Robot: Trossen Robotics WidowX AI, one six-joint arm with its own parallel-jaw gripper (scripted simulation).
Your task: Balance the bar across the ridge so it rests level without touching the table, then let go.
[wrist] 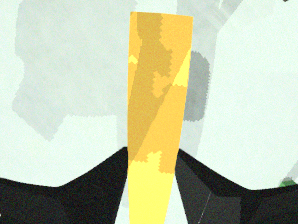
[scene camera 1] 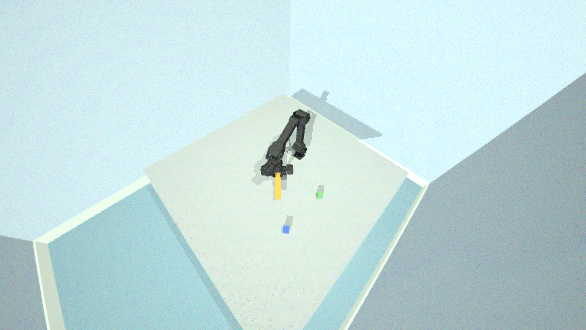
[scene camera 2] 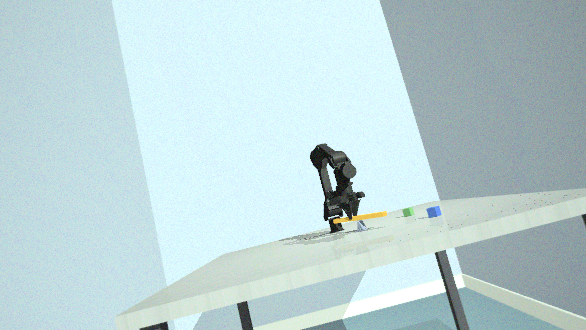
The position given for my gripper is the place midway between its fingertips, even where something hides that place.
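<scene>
My gripper (scene camera 2: pixel 353 218) is carrying a bar (wrist: pixel 159 46); the same gripper (wrist: pixel 151 153) is also visible in the wrist view.
</scene>
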